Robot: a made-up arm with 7 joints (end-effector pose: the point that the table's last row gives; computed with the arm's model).
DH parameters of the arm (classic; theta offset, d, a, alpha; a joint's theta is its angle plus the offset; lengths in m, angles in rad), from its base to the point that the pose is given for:
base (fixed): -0.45 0 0.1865 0
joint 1: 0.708 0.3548 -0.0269 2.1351
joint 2: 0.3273 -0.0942 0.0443 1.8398
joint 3: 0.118 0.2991 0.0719 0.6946
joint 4: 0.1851 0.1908 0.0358 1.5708
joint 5: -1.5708 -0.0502 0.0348 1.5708
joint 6: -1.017 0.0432 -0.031 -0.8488
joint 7: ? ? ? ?
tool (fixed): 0.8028 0.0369 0 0
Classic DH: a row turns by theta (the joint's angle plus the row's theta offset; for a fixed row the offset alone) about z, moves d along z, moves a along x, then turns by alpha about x.
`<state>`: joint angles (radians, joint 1 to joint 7).
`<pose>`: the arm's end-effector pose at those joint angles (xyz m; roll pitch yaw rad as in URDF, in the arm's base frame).
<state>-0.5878 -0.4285 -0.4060 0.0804 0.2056 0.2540 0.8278</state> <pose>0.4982 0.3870 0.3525 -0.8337 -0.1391 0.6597</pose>
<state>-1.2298 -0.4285 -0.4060 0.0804 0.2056 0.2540 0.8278</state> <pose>0.7127 0.0961 0.3525 -0.8337 -0.1391 0.0177</pose>
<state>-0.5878 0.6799 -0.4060 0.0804 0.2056 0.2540 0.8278</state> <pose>0.5930 0.1669 0.6330 -1.6016 -0.7786 0.3930</pose>
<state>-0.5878 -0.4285 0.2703 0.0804 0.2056 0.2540 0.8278</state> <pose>0.5900 0.2425 0.2149 -0.5385 0.2648 0.2171</pose>
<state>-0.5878 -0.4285 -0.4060 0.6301 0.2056 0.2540 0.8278</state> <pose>0.5532 0.3776 0.2491 -0.4622 0.2684 0.6594</pose>
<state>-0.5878 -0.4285 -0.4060 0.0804 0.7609 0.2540 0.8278</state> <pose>0.4876 0.4396 0.3523 -0.7731 -0.1901 1.1996</pose>
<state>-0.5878 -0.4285 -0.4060 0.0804 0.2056 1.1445 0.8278</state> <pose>0.4659 0.5484 0.2568 -1.5724 0.3596 0.7077</pose>
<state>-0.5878 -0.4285 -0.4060 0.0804 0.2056 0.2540 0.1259</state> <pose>0.5285 0.2536 0.2575 -0.3449 0.0816 0.1855</pose>
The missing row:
joint 7: 1.1828 0.0048 0.2398 -1.1651
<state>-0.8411 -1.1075 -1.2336 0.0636 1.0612 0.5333 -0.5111</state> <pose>0.3665 0.5386 0.3335 -0.1582 0.0133 1.2743</pose>
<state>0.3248 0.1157 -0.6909 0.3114 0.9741 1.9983 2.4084</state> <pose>0.1574 0.2819 -0.0117 1.0917 0.7674 0.0937</pose>
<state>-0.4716 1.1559 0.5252 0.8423 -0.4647 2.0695 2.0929</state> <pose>0.7539 0.2288 0.5051 -0.6179 0.9927 1.4663</pose>
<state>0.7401 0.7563 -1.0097 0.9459 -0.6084 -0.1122 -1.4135</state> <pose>0.1081 0.2975 0.1500 1.1125 0.4903 0.1596</pose>
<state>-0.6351 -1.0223 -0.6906 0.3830 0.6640 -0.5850 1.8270</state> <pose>0.2924 0.3967 0.4101 -0.2981 -0.9035 1.3287</pose>
